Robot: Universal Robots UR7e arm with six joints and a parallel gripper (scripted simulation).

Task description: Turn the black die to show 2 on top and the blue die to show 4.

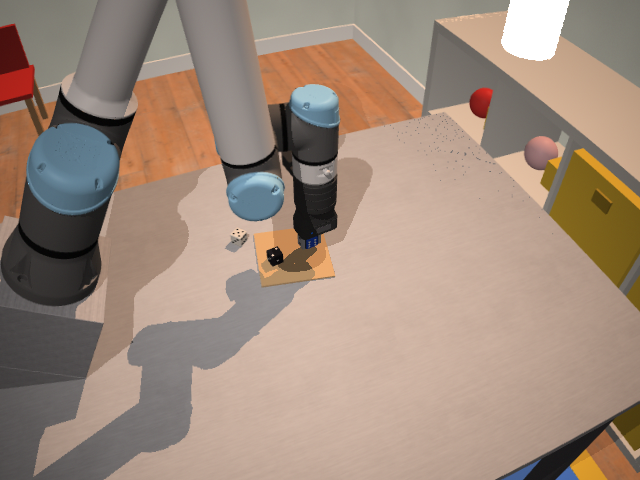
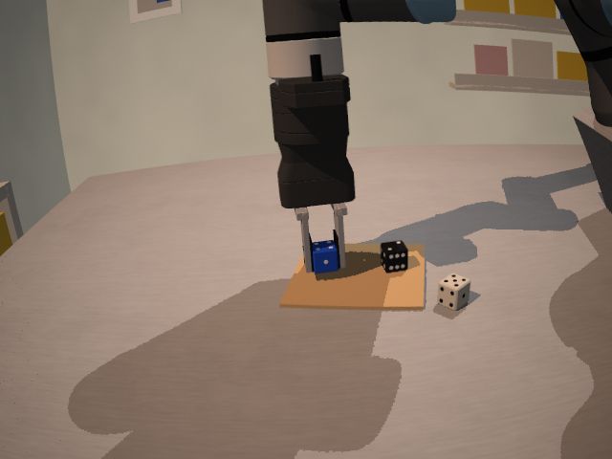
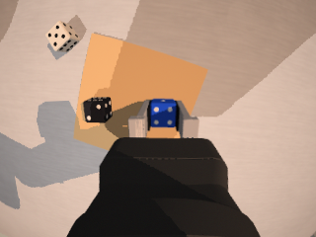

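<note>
My gripper is now 4 cm past the orange mat and 3 cm above it. Round my hand: white die: 12 cm behind, 7 cm to the left, 2 cm below; then black die: 7 cm behind, 2 cm below, 1 cm to the right; then blue die: 1 cm below.
</note>
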